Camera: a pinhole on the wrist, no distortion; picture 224 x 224 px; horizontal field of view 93.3 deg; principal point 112.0 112.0 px. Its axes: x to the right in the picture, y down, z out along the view. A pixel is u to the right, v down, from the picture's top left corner.
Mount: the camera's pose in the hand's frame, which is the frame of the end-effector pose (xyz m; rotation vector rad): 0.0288 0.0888 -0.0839 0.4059 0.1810 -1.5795
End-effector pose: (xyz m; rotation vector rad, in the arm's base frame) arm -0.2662 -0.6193 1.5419 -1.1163 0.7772 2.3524
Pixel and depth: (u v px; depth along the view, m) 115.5 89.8 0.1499
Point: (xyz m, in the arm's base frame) -0.2977 -0.6156 1.5959
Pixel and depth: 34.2 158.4 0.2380
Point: -0.5370 -0.5903 1.6232
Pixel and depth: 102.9 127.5 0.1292
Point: -0.3366 -0.6276 1.5563
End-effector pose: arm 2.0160 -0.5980 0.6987 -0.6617 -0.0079 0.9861
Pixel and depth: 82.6 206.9 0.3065
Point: 2.0510 -0.2471 0.8185
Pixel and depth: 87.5 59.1 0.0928
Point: 1.9378 -0.5907 0.6694
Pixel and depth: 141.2 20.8 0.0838
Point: 1.9605 -0.6378 0.6729
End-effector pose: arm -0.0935 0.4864 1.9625 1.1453 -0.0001 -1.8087
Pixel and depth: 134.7 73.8 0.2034
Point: -0.1553 0.5150 2.0478
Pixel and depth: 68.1 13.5 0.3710
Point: -0.1598 0.5623 2.4206
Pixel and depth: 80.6 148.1 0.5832
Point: -0.4653 0.1252 2.1803
